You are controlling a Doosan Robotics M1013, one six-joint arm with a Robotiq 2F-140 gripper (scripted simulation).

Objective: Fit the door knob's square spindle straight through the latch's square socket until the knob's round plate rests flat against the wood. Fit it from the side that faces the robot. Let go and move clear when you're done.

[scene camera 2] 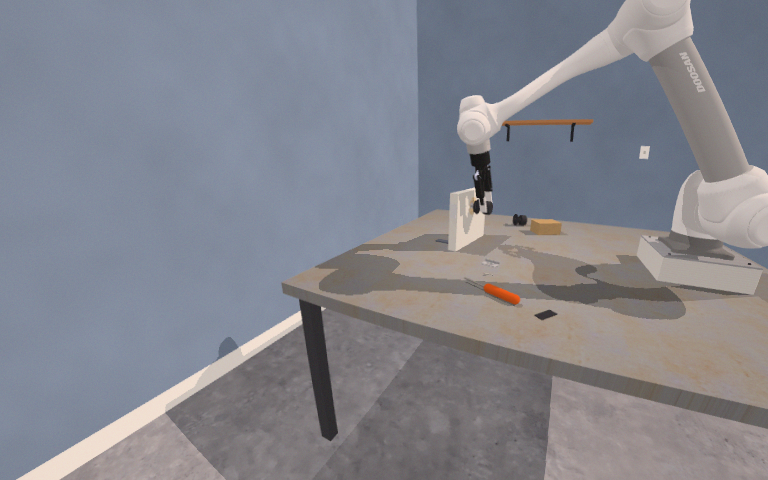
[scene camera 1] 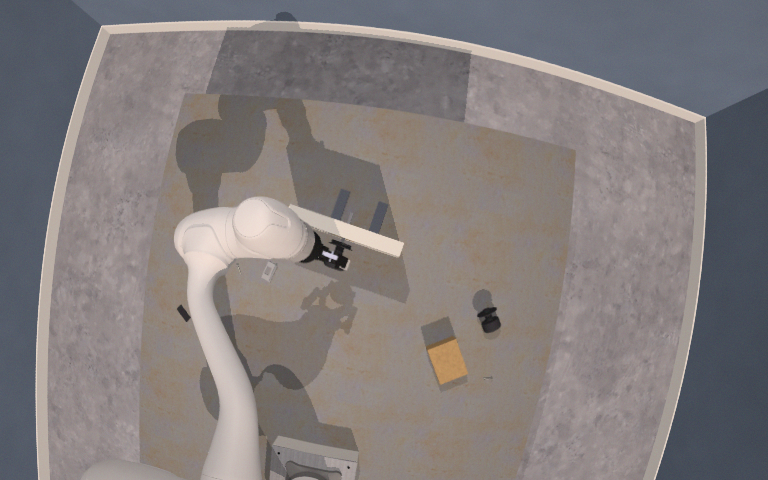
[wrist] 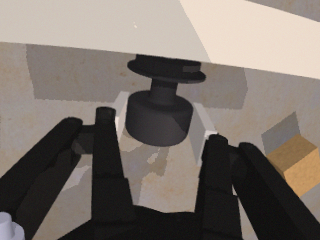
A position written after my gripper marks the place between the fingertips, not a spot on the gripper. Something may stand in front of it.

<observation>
I see my gripper point(scene camera 2: 486, 208), a tan block point(scene camera 1: 445, 355) and a pale wood door panel point(wrist: 276, 43).
My gripper shows as well in the wrist view point(wrist: 159, 111).
</observation>
